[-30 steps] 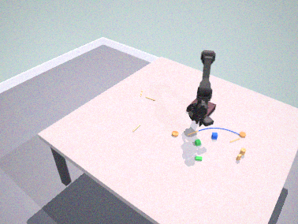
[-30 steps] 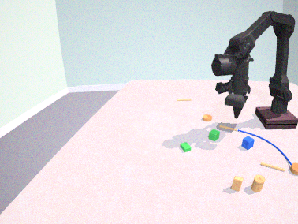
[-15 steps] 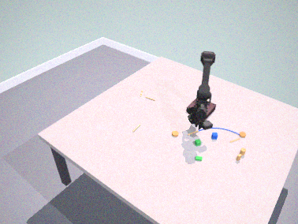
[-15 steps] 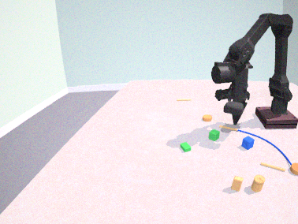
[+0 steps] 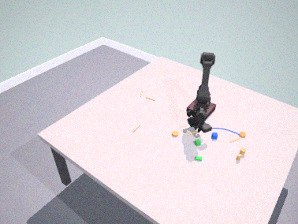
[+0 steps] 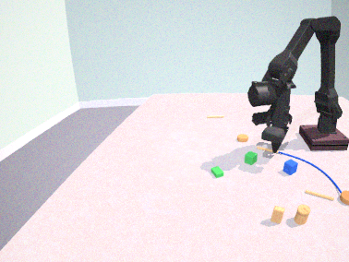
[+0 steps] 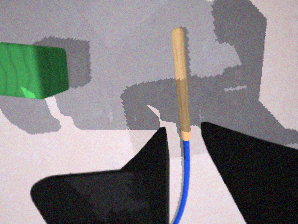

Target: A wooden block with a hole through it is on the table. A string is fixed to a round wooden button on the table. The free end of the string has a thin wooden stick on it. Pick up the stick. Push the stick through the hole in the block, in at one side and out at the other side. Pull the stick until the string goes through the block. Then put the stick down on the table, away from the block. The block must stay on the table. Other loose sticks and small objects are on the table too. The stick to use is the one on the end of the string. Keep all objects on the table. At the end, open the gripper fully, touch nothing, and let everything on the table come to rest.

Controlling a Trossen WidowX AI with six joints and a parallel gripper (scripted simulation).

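Right now my gripper tip is 100 mm to the right of the blue block, 40 mm past it and 10 mm below it. Round my gripper tip: tan cylinder: 290 mm to the left, 50 mm behind, 10 mm above; tan block: 300 mm to the left, 10 mm ahead, 10 mm above; loose stick: 210 mm to the left, 120 mm behind.
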